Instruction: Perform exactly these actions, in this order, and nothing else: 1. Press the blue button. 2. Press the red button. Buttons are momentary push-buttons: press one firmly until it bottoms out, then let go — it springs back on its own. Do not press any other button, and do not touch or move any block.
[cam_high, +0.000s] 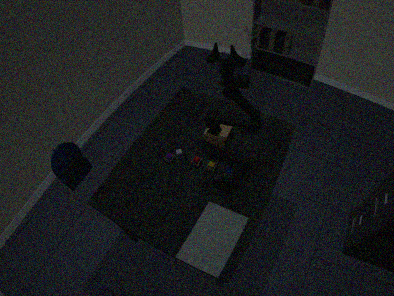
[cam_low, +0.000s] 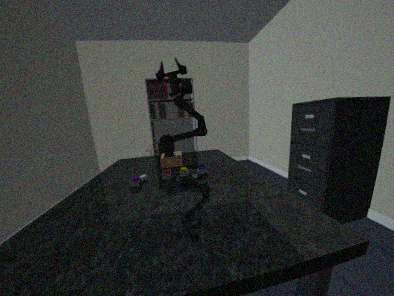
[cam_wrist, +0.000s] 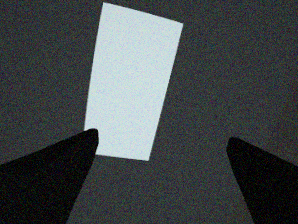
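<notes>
My gripper tip is now 19 cm short of the blue button, 14 cm to the right of it and 63 cm above it. Also, from my gripper tip: red button 22 cm ahead, 5 cm to the right, 63 cm below; then pale block 22 cm ahead, 17 cm to the right, 66 cm below; then yellow button 21 cm ahead, 4 cm to the left, 63 cm below.
</notes>
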